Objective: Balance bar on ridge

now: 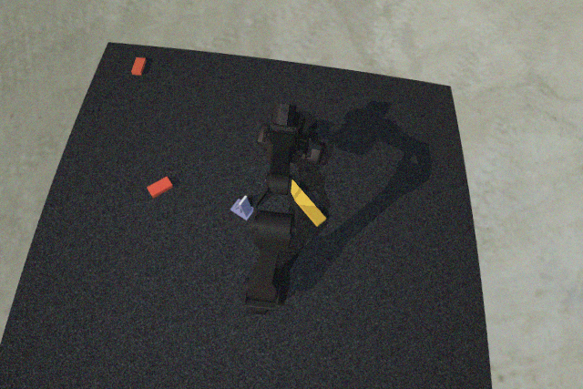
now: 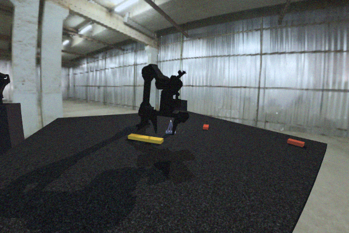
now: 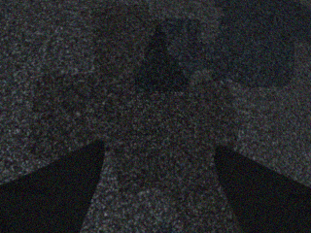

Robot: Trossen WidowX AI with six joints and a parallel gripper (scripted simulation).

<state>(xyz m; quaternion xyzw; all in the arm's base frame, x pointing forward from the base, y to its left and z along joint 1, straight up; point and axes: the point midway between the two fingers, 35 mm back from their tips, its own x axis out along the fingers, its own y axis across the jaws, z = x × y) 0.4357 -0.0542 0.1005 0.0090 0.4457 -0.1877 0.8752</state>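
The yellow bar lies 150 mm behind my gripper tip, 70 mm below it and 30 mm to the right of it.
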